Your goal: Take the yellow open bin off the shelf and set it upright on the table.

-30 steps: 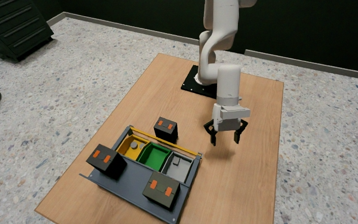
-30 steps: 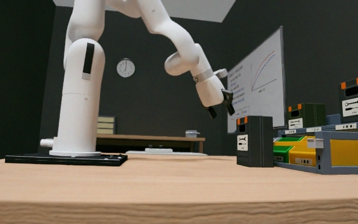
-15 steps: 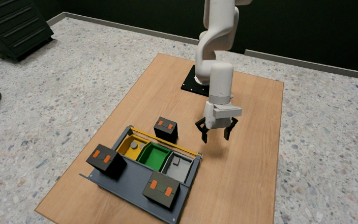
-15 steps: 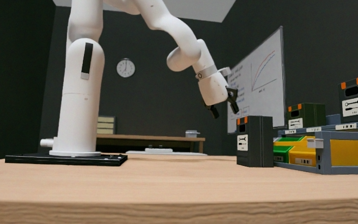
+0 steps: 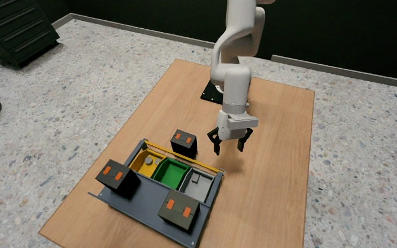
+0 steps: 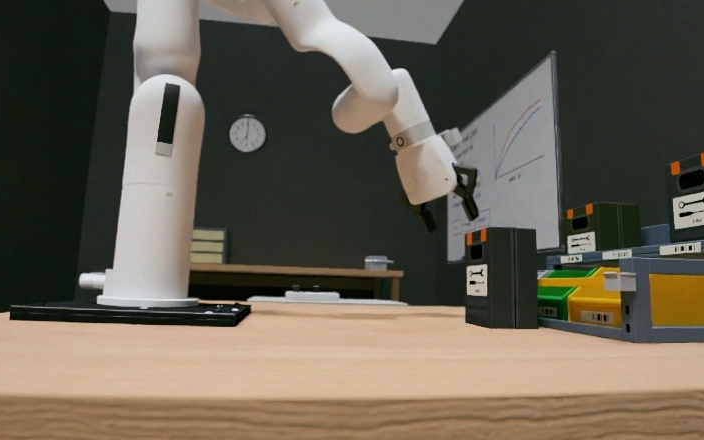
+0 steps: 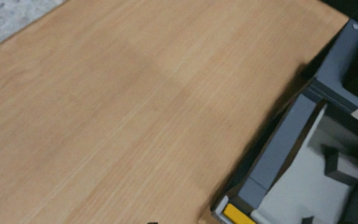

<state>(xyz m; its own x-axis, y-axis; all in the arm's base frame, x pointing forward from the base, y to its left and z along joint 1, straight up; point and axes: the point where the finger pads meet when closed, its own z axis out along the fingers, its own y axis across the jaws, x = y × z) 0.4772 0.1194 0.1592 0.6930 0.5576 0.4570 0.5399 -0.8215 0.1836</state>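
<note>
The dark box is 19 cm to the right of my hand, 11 cm below it and 1 cm behind it. From my hand the other things lie so: thin yellow strip (19 cm to the right, 11 cm below, 4 cm ahead); green bin (19 cm to the right, 14 cm ahead, 13 cm below); grey bin (15 cm ahead, 13 cm below, 8 cm to the right).
</note>
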